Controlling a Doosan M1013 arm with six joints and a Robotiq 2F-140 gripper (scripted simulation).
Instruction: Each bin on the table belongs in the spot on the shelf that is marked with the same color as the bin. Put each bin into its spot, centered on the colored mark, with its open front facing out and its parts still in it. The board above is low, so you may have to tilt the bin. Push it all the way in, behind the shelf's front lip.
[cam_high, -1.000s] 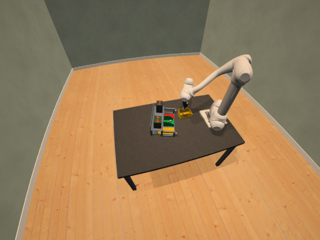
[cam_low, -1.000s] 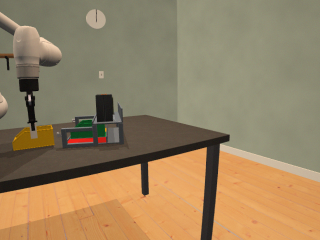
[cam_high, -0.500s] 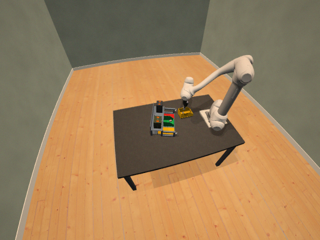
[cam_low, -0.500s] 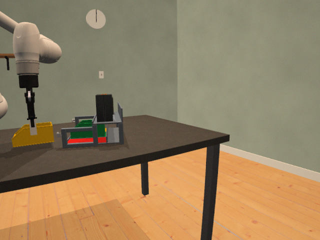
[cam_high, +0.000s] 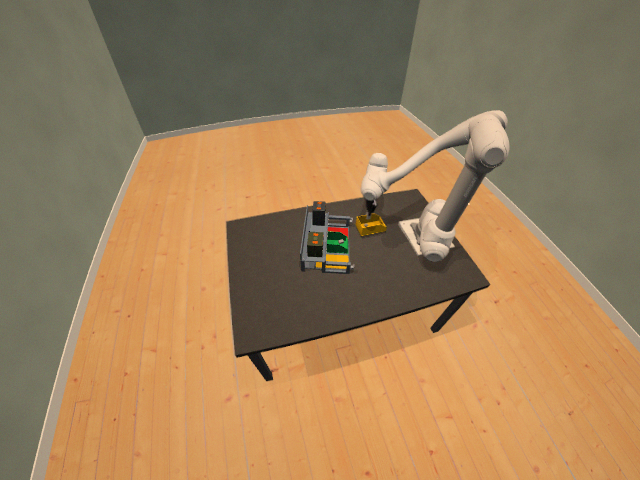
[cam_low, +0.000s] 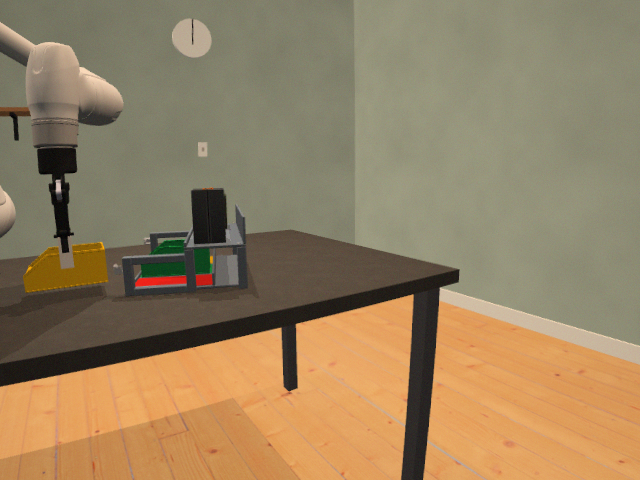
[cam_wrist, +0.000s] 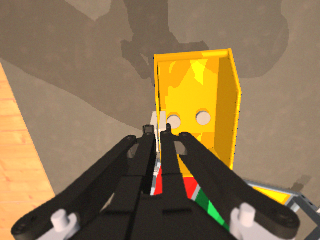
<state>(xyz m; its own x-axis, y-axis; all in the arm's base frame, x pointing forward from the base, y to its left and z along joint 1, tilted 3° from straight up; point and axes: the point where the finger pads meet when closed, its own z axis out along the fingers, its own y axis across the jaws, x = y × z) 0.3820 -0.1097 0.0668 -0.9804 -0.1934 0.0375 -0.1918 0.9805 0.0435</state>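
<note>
My hand is 1 cm past the yellow bin, 5 cm to the right of it and 4 cm above it. The rest, counted from my hand: green bin 24 cm ahead, 16 cm to the left, 6 cm below.
</note>
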